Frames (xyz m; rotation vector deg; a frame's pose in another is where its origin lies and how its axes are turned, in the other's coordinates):
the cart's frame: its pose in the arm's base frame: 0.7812 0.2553 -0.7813 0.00 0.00 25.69
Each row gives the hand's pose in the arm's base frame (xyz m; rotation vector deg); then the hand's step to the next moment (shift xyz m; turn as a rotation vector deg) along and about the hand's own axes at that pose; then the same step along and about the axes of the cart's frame.
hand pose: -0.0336 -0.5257 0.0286 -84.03 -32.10 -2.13
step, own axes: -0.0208 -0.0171 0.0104 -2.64 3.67 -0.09
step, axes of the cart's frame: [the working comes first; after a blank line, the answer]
step, axes of the arm's base frame: -0.0277 0.0012 0.0080 -0.96 -0.43 -4.40

-0.0245 0.0131 0.0080 -1.06 0.03 -4.40
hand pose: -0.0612 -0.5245 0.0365 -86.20 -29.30 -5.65
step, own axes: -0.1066 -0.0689 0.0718 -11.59 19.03 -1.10
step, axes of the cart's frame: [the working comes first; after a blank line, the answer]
step, axes of the arm's base frame: -0.1393 0.0371 0.0218 -2.96 -2.34 -21.99

-0.1095 0.0938 0.0218 -3.68 -0.82 -21.99
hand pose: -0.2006 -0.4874 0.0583 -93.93 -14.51 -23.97
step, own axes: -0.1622 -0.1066 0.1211 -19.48 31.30 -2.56
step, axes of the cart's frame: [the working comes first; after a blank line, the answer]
step, axes of the arm's base frame: -0.1756 0.1452 0.0210 -5.34 -4.55 -36.28

-0.0953 0.2069 0.0210 -6.78 -1.79 -36.28
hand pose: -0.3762 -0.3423 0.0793 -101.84 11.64 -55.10
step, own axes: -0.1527 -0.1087 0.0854 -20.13 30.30 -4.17
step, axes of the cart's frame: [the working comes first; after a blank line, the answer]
step, axes of the arm's base frame: -0.0747 0.1919 0.0047 -7.17 -4.92 -35.57

0.0159 0.2053 0.0047 -8.59 -1.33 -35.57
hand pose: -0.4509 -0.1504 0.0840 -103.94 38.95 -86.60
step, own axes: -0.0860 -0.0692 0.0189 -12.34 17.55 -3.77
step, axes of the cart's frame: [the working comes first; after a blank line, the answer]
step, axes of the arm's base frame: 0.0001 0.1119 -0.0030 -5.61 -2.56 -20.89

0.0487 0.1008 -0.0030 -6.17 0.12 -20.89
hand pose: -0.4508 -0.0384 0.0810 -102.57 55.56 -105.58
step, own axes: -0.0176 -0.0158 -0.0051 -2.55 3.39 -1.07
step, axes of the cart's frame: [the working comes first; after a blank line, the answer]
step, axes of the arm's base frame: -0.0002 0.0242 -0.0010 -1.40 -0.31 -4.13

0.0103 0.0219 -0.0010 -1.40 0.33 -4.13
